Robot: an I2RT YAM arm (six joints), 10 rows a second.
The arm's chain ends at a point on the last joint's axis. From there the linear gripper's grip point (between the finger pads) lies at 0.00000 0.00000 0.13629 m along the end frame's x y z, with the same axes.
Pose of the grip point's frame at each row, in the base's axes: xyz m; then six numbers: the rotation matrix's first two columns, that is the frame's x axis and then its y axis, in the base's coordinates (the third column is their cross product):
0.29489 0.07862 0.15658 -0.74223 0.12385 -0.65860 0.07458 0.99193 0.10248
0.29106 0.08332 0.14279 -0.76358 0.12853 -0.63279 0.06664 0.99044 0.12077
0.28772 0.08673 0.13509 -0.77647 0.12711 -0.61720 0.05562 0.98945 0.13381
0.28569 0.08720 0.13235 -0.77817 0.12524 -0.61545 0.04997 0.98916 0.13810
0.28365 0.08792 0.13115 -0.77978 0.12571 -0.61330 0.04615 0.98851 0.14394
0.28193 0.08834 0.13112 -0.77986 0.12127 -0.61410 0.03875 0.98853 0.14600
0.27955 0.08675 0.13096 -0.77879 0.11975 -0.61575 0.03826 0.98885 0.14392
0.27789 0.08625 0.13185 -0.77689 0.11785 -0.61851 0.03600 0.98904 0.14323
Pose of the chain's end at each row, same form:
0.20412 0.07495 0.25818 -0.74223 0.12385 -0.65860 0.07458 0.99193 0.10248
0.20353 0.07650 0.24703 -0.76358 0.12853 -0.63279 0.06664 0.99044 0.12077
0.20217 0.07725 0.24076 -0.77647 0.12711 -0.61720 0.05562 0.98945 0.13381
0.20036 0.07675 0.23811 -0.77817 0.12524 -0.61545 0.04997 0.98916 0.13810
0.19856 0.07648 0.23700 -0.77978 0.12571 -0.61330 0.04615 0.98851 0.14394
0.19678 0.07607 0.23683 -0.77986 0.12127 -0.61410 0.03875 0.98853 0.14600
0.19422 0.07468 0.23654 -0.77879 0.11975 -0.61575 0.03826 0.98885 0.14392
0.19222 0.07412 0.23715 -0.77689 0.11785 -0.61851 0.03600 0.98904 0.14323

